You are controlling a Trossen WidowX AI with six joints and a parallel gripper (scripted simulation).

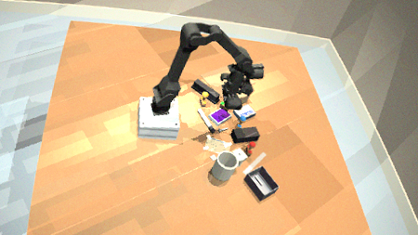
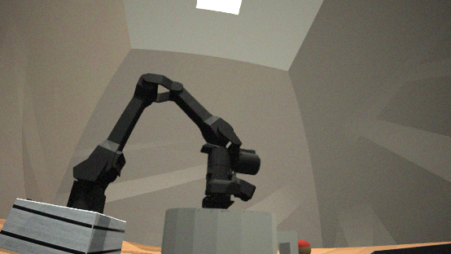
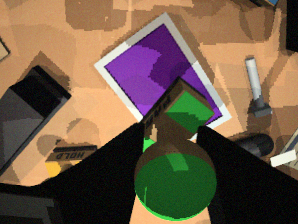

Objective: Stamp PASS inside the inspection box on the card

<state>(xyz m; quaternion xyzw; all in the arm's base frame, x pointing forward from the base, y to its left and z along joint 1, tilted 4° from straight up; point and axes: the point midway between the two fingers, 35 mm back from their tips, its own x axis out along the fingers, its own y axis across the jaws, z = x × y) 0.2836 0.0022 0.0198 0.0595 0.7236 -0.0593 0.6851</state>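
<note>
My gripper tip is 80 mm above the purple ink pad. From my gripper tip the other things lie so: green-knobbed stamp: right at my gripper tip; then yellow-knobbed stamp: 60 mm behind, 90 mm to the left, 60 mm below; then marker: 70 mm behind, 40 mm to the right, 70 mm below.
</note>
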